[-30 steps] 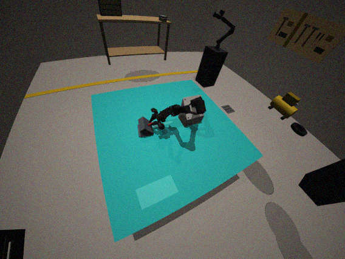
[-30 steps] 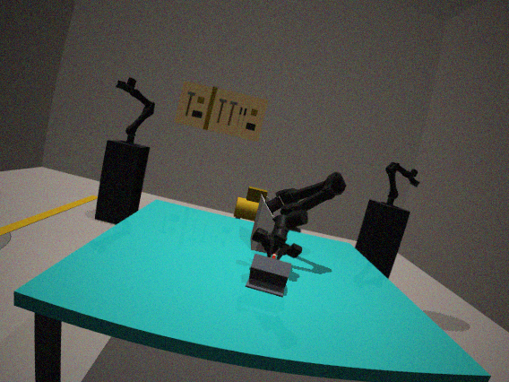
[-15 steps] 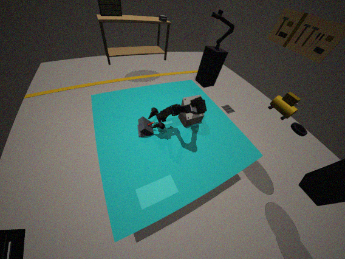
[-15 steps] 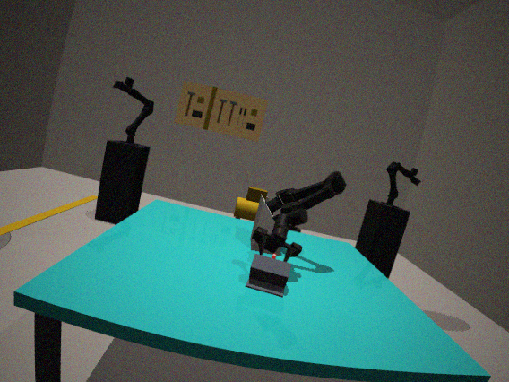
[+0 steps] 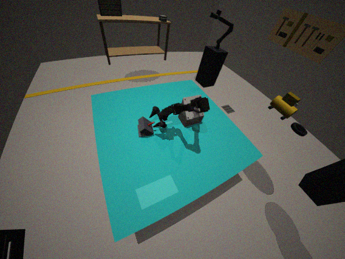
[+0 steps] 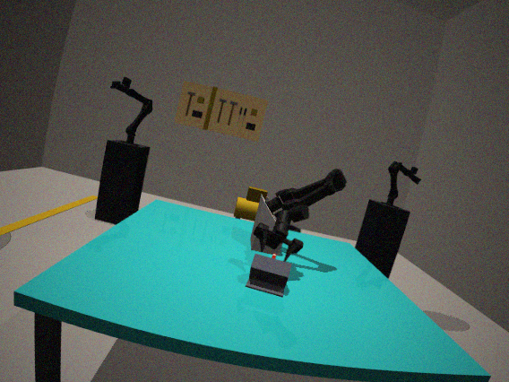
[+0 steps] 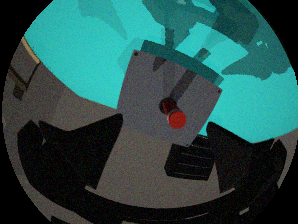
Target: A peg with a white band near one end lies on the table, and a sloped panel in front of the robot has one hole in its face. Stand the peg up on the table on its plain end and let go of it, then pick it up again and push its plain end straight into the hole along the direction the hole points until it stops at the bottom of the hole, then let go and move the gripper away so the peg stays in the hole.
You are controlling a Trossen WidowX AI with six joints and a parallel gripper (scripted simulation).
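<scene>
My gripper tip is now 10 mm above the red peg. Also, from my gripper tip: sloped grey panel: 50 mm ahead, 10 mm to the right, 40 mm below.
</scene>
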